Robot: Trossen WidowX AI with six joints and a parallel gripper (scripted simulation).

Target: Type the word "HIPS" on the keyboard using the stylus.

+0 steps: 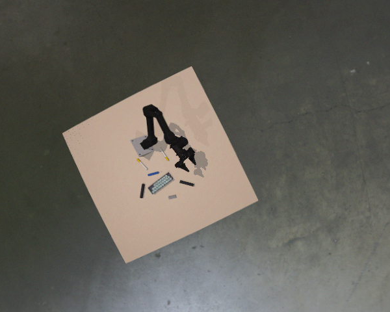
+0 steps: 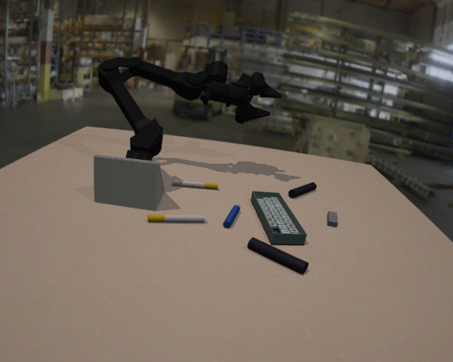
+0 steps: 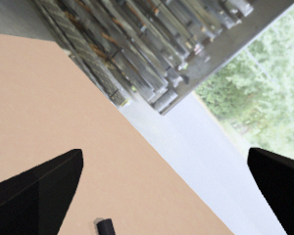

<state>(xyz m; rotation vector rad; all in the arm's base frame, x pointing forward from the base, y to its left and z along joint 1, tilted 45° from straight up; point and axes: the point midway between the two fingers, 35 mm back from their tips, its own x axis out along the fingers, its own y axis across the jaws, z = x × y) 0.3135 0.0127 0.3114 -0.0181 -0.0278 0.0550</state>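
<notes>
My gripper tip is 250 mm to the left of the stylus tip, 220 mm above it and 110 mm past it. The rest, counted from my gripper tip: grey block: 290 mm to the right, 220 mm below, 120 mm ahead; then blue stylus: 280 mm to the right, 220 mm below, 120 mm behind.
</notes>
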